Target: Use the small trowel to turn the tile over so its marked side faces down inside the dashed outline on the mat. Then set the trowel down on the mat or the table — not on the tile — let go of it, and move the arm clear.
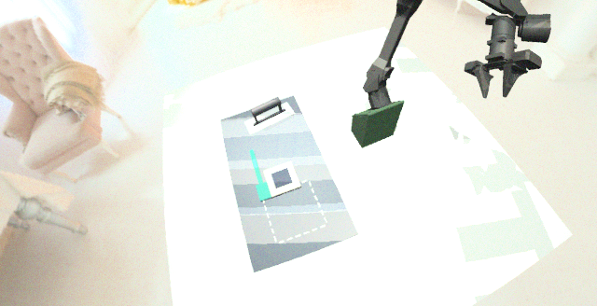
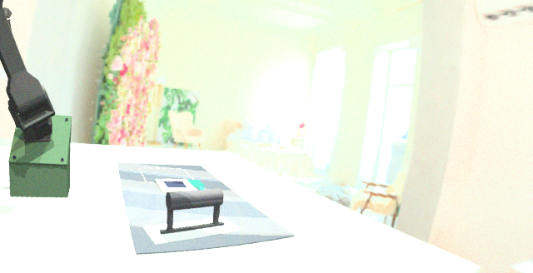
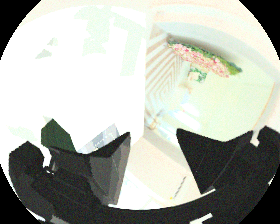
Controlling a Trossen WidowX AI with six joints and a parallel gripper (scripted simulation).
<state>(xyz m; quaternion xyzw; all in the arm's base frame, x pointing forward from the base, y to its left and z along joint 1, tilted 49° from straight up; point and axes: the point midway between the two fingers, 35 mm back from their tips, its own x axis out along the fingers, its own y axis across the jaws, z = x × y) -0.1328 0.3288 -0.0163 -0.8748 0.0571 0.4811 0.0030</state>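
Now: gripper tip 52 cm to the left of the trowel, 49 cm short of it and 32 cm above it. The rest, counted from my gripper tip: teal l-shaped strip 60 cm ahead, 35 cm below, 28 cm to the right; tile 53 cm ahead, 35 cm below, 24 cm to the right; grey mat 53 cm ahead, 38 cm below, 29 cm to the right.
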